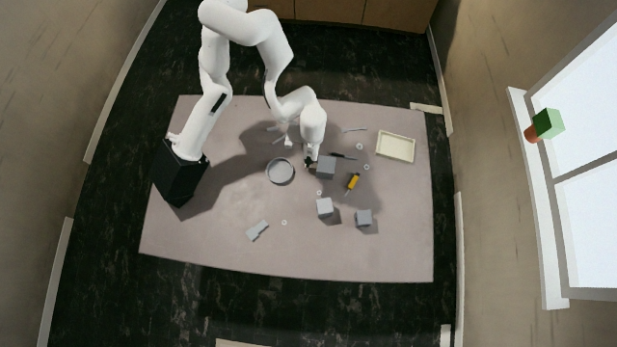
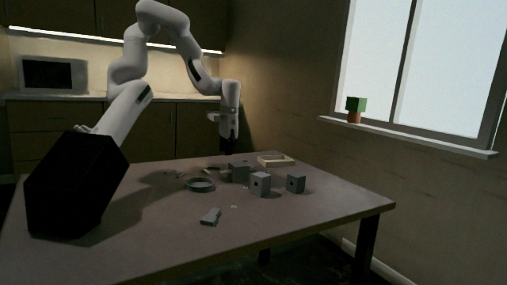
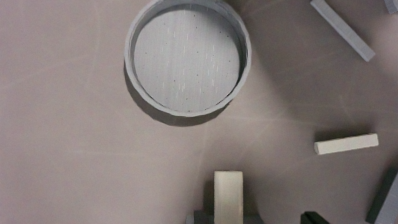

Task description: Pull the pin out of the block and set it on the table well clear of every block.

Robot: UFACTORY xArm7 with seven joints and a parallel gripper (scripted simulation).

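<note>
The round grey dish is 120 mm behind my hand, 40 mm to the right of it and 130 mm below it. From my hand the other things lie so: cream tray 360 mm ahead, 160 mm to the left, 130 mm below.
</note>
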